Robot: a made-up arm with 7 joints.
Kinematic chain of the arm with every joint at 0, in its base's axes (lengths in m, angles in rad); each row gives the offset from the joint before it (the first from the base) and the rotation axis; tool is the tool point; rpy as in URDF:
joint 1: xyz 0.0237 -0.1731 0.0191 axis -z
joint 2: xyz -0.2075 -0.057 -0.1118 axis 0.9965 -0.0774 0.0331
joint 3: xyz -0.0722 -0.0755 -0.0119 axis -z
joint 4: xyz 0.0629 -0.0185 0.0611 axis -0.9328 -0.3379 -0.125
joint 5: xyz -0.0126 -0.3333 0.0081 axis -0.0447 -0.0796 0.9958
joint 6: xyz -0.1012 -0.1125 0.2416 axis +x
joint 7: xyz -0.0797 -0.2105 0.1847 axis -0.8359 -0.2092 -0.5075
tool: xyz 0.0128 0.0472 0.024 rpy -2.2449 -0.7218 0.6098
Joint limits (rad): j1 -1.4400..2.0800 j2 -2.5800..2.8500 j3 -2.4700..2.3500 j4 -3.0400..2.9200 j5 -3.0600..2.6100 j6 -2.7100..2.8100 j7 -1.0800..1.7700
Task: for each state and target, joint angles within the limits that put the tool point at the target. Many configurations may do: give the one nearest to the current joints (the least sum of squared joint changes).
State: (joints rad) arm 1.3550 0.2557 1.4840 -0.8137 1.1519 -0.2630 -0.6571
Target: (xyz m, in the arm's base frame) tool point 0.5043 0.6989 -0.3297
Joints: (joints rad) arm 1.9091 0.3816 2.1295 -1.2439 1.0006 -0.5167 -0.5664
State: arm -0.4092 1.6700 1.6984 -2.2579 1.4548 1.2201 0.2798
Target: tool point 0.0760 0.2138 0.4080
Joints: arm 0.2187 2.4961 1.5322 -2.3113 0.9276 0.8499 0.0711
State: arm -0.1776 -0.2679 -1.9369 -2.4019 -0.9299 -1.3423 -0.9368
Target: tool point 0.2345 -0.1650 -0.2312
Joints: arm -0.0682 -0.2068 -1.4883 -1.6312 -0.7221 -1.4625 -0.9244
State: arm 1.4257 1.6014 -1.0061 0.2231 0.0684 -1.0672 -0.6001
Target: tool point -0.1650 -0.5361 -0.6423
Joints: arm 1.0446 1.9835 -0.9820 -0.2645 0.2029 -0.7886 -0.6088
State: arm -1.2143 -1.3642 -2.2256 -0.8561 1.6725 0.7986 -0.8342
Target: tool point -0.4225 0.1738 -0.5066
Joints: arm -0.6851 -0.9573 -2.3844 -0.2971 1.4821 0.4540 -0.9025
